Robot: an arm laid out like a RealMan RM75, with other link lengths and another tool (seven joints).
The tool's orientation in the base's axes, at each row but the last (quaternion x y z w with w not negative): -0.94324 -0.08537 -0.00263 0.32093; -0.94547 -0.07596 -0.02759 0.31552; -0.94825 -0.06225 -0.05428 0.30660; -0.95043 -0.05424 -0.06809 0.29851; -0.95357 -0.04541 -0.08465 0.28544; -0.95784 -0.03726 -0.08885 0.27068; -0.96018 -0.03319 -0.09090 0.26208; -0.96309 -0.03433 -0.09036 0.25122
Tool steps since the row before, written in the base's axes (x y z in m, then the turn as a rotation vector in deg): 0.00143 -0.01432 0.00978 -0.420 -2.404 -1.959; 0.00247 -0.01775 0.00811 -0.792 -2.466 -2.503; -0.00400 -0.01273 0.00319 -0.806 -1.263 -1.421; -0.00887 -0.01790 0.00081 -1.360 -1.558 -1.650; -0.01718 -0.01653 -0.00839 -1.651 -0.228 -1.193; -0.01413 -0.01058 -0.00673 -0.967 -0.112 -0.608; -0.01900 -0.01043 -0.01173 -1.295 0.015 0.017; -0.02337 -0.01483 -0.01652 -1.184 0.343 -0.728
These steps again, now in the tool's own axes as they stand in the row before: -0.00029 0.00548 -0.01651 -0.914 2.991 0.120; 0.00101 0.00960 -0.01714 -1.343 3.302 0.516; -0.00457 0.00780 -0.01032 -1.103 1.710 0.350; -0.00972 0.01288 -0.01181 -1.704 2.000 0.313; -0.01907 0.01595 -0.00455 -1.853 0.607 0.632; -0.01540 0.01076 -0.00204 -1.067 0.291 0.305; -0.02106 0.01269 0.00163 -1.267 -0.166 -0.210; -0.02640 0.01821 0.00323 -1.294 -0.083 0.607
